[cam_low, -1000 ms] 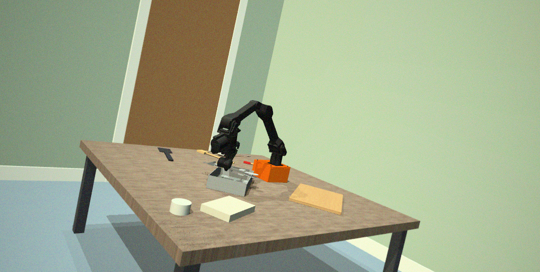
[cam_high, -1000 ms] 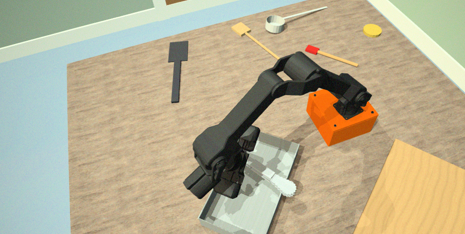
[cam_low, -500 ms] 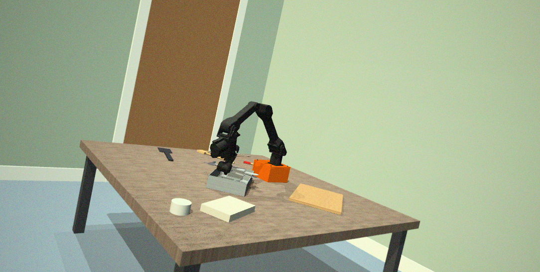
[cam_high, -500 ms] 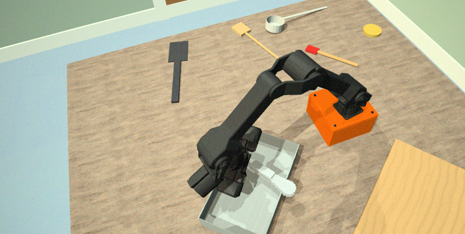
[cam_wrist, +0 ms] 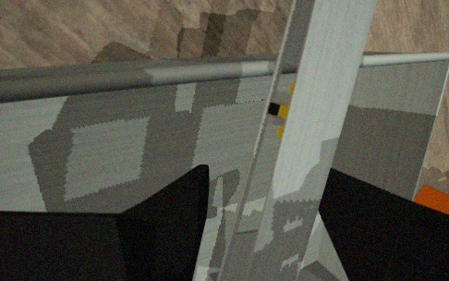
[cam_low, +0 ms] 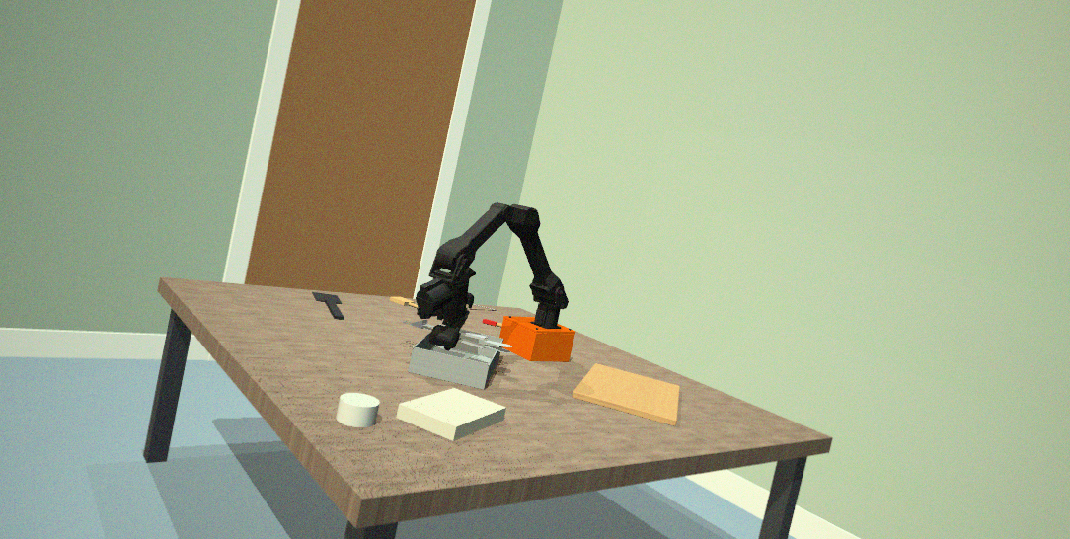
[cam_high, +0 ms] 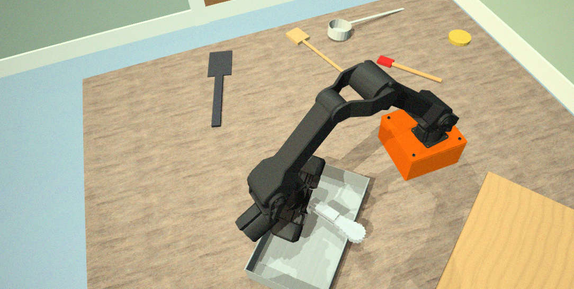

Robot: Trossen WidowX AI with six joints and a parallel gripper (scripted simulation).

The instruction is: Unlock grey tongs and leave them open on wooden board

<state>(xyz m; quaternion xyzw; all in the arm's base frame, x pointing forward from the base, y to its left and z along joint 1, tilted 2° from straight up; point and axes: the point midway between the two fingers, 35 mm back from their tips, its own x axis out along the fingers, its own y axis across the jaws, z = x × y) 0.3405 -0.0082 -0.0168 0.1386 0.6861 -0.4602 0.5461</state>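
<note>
Right now my gripper tip is 70 mm to the right of the roasting tin and 20 mm short of it. From my gripper tip the other things lie so: wooden board 330 mm to the left, 330 mm behind, 20 mm below; cream block 350 mm to the left, 280 mm ahead, 20 mm below; black spatula 500 mm to the right, 40 mm ahead, 30 mm below.
</note>
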